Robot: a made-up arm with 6 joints.
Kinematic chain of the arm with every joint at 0, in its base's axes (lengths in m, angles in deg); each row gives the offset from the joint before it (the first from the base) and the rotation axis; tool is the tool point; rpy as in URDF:
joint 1: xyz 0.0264 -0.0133 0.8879 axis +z
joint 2: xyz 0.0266 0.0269 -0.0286 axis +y
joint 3: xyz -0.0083 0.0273 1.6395 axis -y
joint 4: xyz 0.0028 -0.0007 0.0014 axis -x
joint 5: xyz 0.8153 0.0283 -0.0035 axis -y
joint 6: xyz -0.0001 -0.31 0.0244 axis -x
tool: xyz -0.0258 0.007 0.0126 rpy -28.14 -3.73 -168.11
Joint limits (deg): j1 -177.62..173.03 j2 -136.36..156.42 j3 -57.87..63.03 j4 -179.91..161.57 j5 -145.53..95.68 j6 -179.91..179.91
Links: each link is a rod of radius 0.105 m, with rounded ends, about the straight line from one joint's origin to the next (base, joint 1, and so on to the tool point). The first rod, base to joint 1, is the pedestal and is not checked.
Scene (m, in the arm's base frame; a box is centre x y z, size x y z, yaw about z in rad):
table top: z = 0
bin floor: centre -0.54 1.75 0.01 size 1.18 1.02 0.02 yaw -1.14
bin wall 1: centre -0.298 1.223 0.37 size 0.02 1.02 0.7 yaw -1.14
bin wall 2: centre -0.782 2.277 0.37 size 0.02 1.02 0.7 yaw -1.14
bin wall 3: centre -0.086 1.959 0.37 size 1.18 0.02 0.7 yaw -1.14
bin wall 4: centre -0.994 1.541 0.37 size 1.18 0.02 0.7 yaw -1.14
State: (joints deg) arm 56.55 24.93 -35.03 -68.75 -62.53 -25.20
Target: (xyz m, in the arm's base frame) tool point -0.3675 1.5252 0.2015
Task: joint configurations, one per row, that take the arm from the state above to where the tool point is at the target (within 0.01 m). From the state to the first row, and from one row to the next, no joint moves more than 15 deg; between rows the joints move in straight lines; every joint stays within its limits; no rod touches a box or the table.
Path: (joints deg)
1: 69.06 31.18 -26.87 -69.93 -63.03 -25.08
2: 81.56 37.43 -18.71 -71.11 -63.54 -24.96
3: 94.07 43.68 -10.55 -72.29 -64.04 -24.85
4: 106.58 49.94 -2.40 -73.46 -64.55 -24.73
5: 106.59 60.81 0.17 -73.35 -64.87 -24.73
6: 106.61 71.68 2.74 -73.23 -65.19 -24.73
7: 106.62 82.55 5.30 -73.12 -65.50 -24.73

